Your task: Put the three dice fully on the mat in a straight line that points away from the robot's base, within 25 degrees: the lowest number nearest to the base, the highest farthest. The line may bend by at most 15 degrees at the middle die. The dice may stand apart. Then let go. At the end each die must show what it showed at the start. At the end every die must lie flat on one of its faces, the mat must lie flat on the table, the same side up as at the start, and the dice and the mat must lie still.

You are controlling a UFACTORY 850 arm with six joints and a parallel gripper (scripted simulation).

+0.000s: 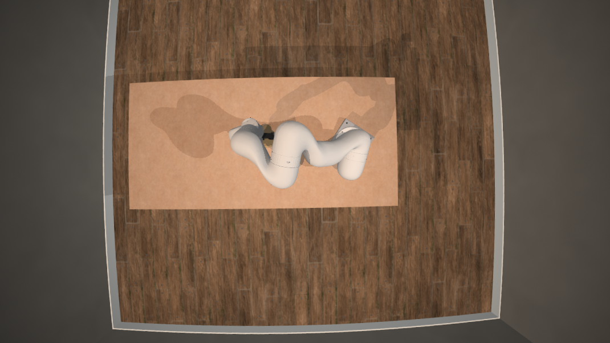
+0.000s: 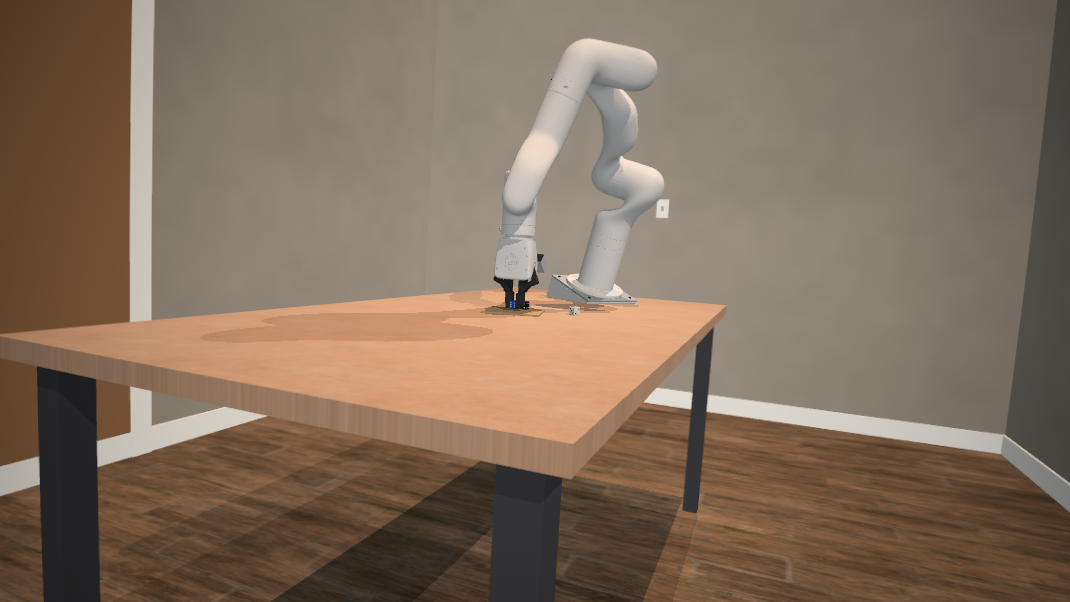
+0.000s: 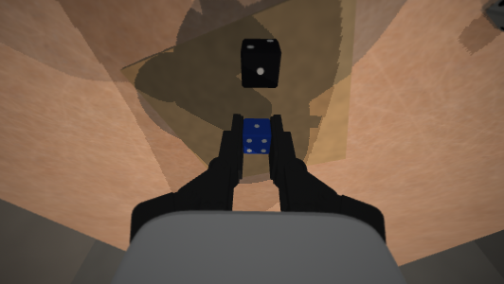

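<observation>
Now: the blue die 10 mm below my hand. Round my hand: black die 50 mm behind, 20 mm below; then white die 120 mm to the left, 90 mm behind, 20 mm below; then mat 30 mm below.
</observation>
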